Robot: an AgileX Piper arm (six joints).
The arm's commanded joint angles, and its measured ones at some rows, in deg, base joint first. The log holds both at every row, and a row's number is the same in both.
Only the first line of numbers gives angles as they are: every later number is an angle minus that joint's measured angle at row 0.
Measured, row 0: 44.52 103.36 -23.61 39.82 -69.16 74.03
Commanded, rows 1 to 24: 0.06 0.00 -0.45 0.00 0.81 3.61; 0.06 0.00 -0.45 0.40 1.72 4.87; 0.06 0.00 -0.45 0.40 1.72 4.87; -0.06 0.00 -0.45 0.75 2.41 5.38; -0.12 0.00 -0.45 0.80 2.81 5.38; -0.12 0.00 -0.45 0.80 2.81 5.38; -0.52 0.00 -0.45 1.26 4.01 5.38; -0.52 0.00 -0.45 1.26 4.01 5.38; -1.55 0.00 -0.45 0.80 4.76 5.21; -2.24 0.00 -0.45 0.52 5.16 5.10; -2.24 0.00 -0.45 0.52 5.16 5.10; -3.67 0.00 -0.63 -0.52 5.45 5.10; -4.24 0.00 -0.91 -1.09 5.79 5.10; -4.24 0.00 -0.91 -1.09 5.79 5.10; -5.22 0.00 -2.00 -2.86 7.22 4.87; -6.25 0.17 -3.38 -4.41 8.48 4.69; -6.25 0.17 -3.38 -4.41 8.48 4.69; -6.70 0.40 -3.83 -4.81 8.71 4.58; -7.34 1.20 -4.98 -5.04 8.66 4.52; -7.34 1.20 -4.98 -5.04 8.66 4.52; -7.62 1.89 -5.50 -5.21 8.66 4.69; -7.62 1.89 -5.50 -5.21 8.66 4.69; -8.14 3.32 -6.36 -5.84 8.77 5.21; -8.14 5.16 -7.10 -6.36 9.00 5.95
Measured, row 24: -7.74 3.38 -5.90 -5.10 8.08 5.38
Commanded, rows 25 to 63: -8.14 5.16 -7.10 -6.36 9.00 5.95; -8.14 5.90 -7.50 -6.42 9.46 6.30; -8.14 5.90 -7.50 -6.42 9.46 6.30; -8.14 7.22 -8.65 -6.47 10.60 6.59; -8.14 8.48 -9.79 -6.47 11.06 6.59; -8.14 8.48 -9.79 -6.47 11.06 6.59; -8.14 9.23 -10.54 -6.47 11.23 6.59; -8.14 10.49 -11.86 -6.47 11.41 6.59; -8.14 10.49 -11.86 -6.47 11.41 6.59; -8.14 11.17 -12.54 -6.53 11.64 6.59; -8.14 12.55 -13.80 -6.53 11.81 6.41; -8.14 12.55 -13.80 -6.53 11.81 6.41; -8.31 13.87 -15.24 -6.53 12.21 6.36; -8.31 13.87 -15.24 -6.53 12.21 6.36; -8.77 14.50 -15.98 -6.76 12.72 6.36; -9.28 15.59 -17.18 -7.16 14.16 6.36; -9.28 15.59 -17.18 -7.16 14.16 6.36; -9.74 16.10 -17.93 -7.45 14.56 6.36; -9.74 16.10 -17.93 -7.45 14.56 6.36; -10.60 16.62 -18.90 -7.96 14.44 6.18; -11.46 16.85 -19.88 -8.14 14.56 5.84; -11.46 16.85 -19.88 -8.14 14.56 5.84; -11.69 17.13 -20.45 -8.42 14.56 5.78; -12.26 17.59 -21.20 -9.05 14.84 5.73; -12.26 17.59 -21.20 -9.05 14.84 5.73; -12.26 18.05 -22.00 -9.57 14.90 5.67; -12.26 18.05 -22.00 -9.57 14.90 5.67; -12.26 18.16 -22.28 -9.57 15.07 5.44; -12.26 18.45 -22.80 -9.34 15.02 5.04; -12.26 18.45 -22.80 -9.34 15.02 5.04; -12.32 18.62 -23.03 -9.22 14.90 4.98; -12.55 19.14 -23.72 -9.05 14.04 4.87; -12.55 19.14 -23.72 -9.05 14.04 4.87; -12.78 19.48 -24.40 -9.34 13.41 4.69; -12.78 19.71 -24.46 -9.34 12.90 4.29; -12.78 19.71 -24.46 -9.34 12.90 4.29; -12.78 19.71 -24.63 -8.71 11.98 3.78; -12.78 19.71 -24.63 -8.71 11.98 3.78; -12.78 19.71 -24.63 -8.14 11.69 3.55
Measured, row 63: -12.38 19.65 -23.77 -8.36 14.39 5.21
